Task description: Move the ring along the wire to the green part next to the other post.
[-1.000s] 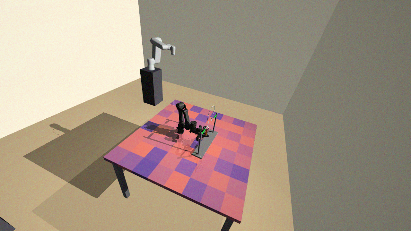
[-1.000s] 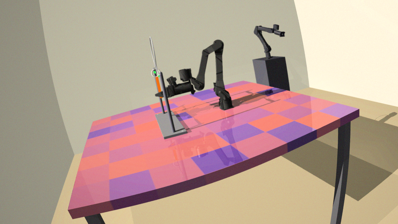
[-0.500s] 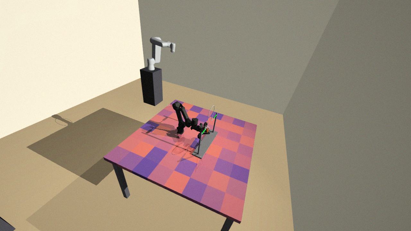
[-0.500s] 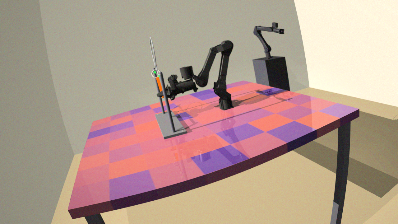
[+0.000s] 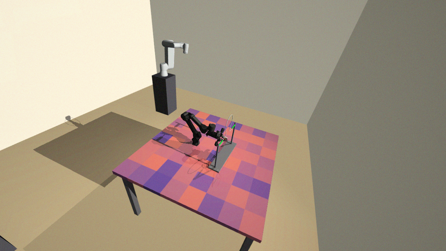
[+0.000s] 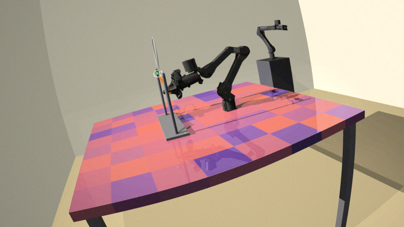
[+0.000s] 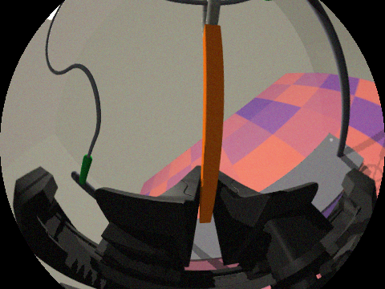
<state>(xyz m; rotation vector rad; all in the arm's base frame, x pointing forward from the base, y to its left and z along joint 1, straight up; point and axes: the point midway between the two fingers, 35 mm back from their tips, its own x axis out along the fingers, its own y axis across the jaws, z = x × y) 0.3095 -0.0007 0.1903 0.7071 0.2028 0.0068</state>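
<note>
Now: the ring with orange handle 2 cm behind my gripper tip, 5 cm to the right of it and 6 cm above it.
</note>
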